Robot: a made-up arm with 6 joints.
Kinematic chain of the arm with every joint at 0, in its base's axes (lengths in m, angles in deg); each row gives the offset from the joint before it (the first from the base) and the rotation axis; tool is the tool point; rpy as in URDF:
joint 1: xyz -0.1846 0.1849 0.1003 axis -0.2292 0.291 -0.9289
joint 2: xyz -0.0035 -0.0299 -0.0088 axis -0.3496 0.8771 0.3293
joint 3: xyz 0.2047 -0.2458 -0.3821 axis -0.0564 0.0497 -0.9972
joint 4: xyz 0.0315 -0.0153 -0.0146 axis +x
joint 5: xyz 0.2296 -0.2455 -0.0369 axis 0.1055 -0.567 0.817
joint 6: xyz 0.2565 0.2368 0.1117 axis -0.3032 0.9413 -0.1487
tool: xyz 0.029 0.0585 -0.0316 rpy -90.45 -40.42 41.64
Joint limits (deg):
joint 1: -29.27..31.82
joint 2: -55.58..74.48
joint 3: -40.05..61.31
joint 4: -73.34..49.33
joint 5: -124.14..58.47
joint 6: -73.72..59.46
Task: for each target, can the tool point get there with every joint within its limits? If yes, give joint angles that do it. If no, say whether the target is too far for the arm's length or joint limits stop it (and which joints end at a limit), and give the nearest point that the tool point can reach.
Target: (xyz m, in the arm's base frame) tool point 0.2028 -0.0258 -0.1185
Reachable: yes | joints 15.41 -3.21 -28.84 23.21 39.28 -3.35
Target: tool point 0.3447 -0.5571 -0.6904
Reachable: yes | joints -13.20 53.55 27.65 8.60 -57.33 15.12
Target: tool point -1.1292 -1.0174 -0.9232
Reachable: no: too far | nearest point -0.8544 -0.6771 -0.6206 | short by 0.532 m
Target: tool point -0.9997 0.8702 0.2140
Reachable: no: joint limits stop it (at a limit: joint 1, joint 2, joint 3) | nearest point -0.5967 0.1138 -0.2202 | short by 0.961 m
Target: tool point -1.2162 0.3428 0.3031
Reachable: no: joint limits stop it (at a limit: joint 1, joint 2, joint 3, joint 4, joint 5) | nearest point -0.5978 0.0630 -0.1528 | short by 0.818 m
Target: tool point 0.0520 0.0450 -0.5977
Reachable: yes | joints -10.58 56.57 -5.47 -24.50 17.08 45.64
